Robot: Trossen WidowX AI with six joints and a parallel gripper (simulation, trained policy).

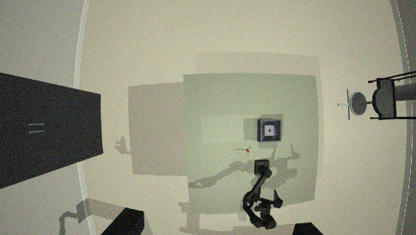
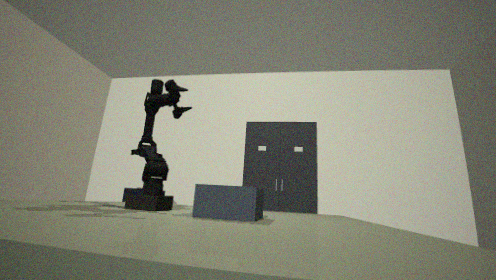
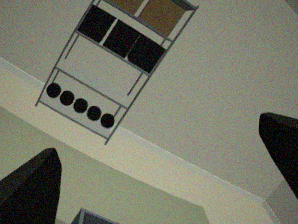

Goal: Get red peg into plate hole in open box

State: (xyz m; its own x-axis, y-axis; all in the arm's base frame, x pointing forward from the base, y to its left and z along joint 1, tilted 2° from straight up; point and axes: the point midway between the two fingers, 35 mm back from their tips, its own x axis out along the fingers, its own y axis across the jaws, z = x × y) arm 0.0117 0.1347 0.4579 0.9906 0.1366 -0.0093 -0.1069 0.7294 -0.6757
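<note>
The red peg lies 12 cm ahead of my gripper tip, 1 cm to the left of it and 48 cm below it. The rest, counted from my gripper tip: box: 31 cm ahead, 16 cm to the right, 49 cm below; then light grey plate: 31 cm ahead, 16 cm to the right, 47 cm below.
</note>
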